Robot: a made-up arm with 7 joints.
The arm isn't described. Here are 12 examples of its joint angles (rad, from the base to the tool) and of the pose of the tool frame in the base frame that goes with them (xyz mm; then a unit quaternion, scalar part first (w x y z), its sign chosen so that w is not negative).
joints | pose
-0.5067 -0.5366 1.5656 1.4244 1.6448 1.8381 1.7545 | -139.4 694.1 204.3 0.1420 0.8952 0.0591 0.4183
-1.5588 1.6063 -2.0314 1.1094 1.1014 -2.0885 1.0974 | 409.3 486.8 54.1 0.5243 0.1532 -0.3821 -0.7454
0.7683 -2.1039 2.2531 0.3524 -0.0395 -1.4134 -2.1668 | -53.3 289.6 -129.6 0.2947 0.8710 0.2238 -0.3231
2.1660 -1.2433 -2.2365 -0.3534 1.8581 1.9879 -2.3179 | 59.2 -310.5 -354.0 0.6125 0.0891 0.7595 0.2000
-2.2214 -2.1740 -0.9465 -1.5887 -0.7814 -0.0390 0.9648 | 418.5 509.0 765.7 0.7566 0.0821 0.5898 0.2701
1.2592 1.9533 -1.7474 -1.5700 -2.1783 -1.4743 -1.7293 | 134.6 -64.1 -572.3 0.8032 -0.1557 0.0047 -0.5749
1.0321 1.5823 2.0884 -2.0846 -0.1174 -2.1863 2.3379 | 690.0 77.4 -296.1 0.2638 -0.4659 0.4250 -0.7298
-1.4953 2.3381 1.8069 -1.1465 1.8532 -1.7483 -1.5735 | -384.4 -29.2 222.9 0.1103 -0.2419 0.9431 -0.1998
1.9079 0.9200 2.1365 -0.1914 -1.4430 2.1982 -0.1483 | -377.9 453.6 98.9 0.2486 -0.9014 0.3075 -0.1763
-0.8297 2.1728 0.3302 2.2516 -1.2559 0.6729 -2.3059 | 80.1 -59.4 464.5 0.0568 -0.1275 -0.8348 0.5326
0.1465 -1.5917 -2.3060 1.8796 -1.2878 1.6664 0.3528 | 325.9 809.7 -59.7 0.0744 -0.1683 0.6003 0.7783
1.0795 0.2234 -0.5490 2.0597 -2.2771 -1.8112 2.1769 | -911.3 192.0 414.0 0.9656 0.0004 0.1293 -0.2255
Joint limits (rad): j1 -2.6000..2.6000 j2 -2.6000..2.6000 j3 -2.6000..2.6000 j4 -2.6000..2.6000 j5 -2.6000..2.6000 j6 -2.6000..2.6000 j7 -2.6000..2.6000
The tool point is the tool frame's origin. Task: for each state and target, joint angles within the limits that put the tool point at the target. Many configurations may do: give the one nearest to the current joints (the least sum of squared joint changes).
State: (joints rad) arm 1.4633 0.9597 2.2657 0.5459 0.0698 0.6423 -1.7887
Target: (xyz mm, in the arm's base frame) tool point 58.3 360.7 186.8
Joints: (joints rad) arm 1.1639 0.5760 2.6000 -0.1145 -0.0974 0.6950 -1.8159
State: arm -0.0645 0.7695 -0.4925 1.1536 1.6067 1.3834 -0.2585
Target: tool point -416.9 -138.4 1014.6
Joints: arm -0.1781 0.7838 -0.4888 1.6471 1.7242 1.2387 -0.0404
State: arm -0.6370 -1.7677 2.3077 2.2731 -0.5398 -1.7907 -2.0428
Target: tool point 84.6 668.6 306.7
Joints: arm -1.1964 -1.5045 2.6000 2.0319 -0.2180 -1.6199 -1.6597
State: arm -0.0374 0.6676 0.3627 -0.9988 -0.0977 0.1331 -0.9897
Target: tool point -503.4 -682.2 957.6
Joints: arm 0.0066 0.3674 0.3546 -0.8904 -0.1021 -0.0314 -0.9436
